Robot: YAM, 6 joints.
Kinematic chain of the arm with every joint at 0, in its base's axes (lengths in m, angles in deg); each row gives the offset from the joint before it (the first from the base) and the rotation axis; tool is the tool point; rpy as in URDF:
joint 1: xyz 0 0 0.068 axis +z
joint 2: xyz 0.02 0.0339 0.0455 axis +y
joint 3: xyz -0.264 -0.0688 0 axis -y
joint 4: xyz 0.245 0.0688 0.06 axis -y
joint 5: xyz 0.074 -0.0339 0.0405 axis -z
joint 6: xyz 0.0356 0 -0.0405 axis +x
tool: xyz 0 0 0 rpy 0 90 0
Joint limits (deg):
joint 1: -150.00..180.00
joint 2: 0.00..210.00
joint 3: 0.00..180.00
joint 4: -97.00..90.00
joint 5: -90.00..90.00
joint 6: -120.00..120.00
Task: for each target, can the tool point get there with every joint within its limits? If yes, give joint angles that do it. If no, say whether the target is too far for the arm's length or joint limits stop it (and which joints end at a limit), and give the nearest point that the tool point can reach.
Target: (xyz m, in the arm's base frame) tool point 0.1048 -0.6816 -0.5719
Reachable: no: too far | nearest point 0.0721 -0.4686 -0.3015 | short by 0.346 m
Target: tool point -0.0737 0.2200 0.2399
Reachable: yes | joints 105.37 61.18 36.25 -6.59 -20.96 -63.64
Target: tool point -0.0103 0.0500 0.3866
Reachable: yes | joints 70.54 33.36 68.02 -73.00 -47.76 -44.78
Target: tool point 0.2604 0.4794 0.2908
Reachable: yes | joints 63.91 140.65 113.69 68.85 40.29 -1.02
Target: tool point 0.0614 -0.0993 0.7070
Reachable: yes | joints -46.23 85.33 146.27 -0.39 43.16 33.66
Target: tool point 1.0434 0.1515 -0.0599
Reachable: no: too far | nearest point 0.6306 0.0916 0.0100 | short by 0.423 m
